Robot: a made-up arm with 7 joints.
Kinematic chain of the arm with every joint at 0, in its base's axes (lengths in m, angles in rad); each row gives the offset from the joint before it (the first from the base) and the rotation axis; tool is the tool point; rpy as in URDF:
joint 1: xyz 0 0 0.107 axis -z
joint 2: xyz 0 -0.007 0.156 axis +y
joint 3: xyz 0 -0.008 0.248 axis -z
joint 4: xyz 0 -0.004 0.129 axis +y
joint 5: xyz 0 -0.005 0.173 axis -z
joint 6: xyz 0 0 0.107 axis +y
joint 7: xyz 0 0 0.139 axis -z
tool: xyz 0 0 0 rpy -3.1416 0 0
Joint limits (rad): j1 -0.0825..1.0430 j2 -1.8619..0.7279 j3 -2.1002..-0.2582 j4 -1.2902..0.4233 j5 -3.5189..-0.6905 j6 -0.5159..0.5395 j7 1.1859..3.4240
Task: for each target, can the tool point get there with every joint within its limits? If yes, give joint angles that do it. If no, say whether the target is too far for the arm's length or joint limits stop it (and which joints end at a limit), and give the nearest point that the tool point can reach.
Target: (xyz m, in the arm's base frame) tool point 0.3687 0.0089 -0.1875
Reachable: no: joint limits stop it (at a limit: joint 1, joint 2, joint 3, joint 4, joint 6) | nearest point -0.2219 0.2236 -0.2408 | short by 0.631 m
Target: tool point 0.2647 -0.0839 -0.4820
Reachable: no: joint limits stop it (at a limit: joint 1, joint 2, joint 3, joint 4, joint 6) | nearest point -0.2801 -0.1366 -0.2321 | short by 0.602 m
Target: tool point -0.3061 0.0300 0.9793
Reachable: yes | joints 0.7767 -0.3085 -1.3271 -0.4485 -1.8149 -0.1769 1.8192
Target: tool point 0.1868 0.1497 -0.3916
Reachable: no: joint limits stop it (at a limit: joint 1, joint 2, joint 3, joint 4, joint 6) | nearest point -0.2181 0.2378 -0.2434 | short by 0.440 m
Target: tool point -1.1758 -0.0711 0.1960
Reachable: no: too far | nearest point -0.7937 -0.0480 0.2178 | short by 0.383 m
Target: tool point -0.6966 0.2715 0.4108
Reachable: yes | joints 0.6953 -1.2583 -1.0664 -0.5423 -0.9526 -0.2771 1.8786
